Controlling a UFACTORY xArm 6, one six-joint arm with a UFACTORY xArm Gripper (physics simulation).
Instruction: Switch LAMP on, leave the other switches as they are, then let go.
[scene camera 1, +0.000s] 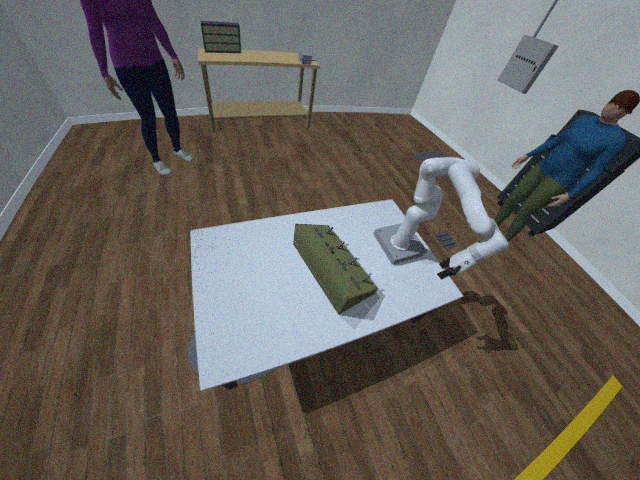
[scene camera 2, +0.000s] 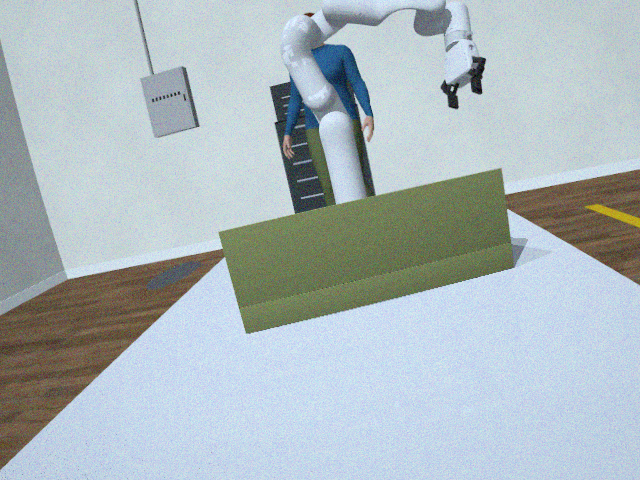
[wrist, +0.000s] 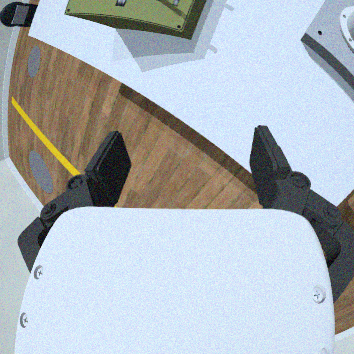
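Pixels of known places: gripper, fingertip midpoint: (scene camera 1: 440, 271) (scene camera 2: 465, 100) (wrist: 187, 144); arm's base, origin of the base link: (scene camera 1: 399, 242).
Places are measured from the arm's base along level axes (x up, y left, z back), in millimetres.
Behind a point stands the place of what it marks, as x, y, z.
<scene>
A green switch box (scene camera 1: 321, 274) {52, 28, -601} (scene camera 2: 364, 245) {54, -41, -605} (wrist: 150, 16) {40, 198, -406} with a sloped face stands on the white table (scene camera 1: 248, 310) {-54, 21, -989} (scene camera 2: 361, 403) {-53, -104, -902} (wrist: 240, 75) {-53, 245, -198}. Several thin switch levers stick out of its face in scene camera 1; the labels are too small to read, so I cannot tell which is LAMP or how each is set. Scene camera 2 shows the box's plain back, which hides the levers. My gripper (scene camera 1: 442, 270) {268, 331, -175} (scene camera 2: 465, 100) {268, 331, -175} (wrist: 187, 144) {268, 331, -175} is open with its fingers wide apart and empty. It hangs high, near the table's edge, apart from the box.
The arm's grey base plate (scene camera 1: 385, 242) {-4, -41, -87} (wrist: 325, 47) {-2, 99, -66} is bolted on the table beside the box. A person in blue (scene camera 1: 578, 149) (scene camera 2: 336, 67) stands behind the arm by a dark cabinet. Another person in purple (scene camera 1: 131, 36) and a wooden shelf table (scene camera 1: 258, 57) are at the back.
</scene>
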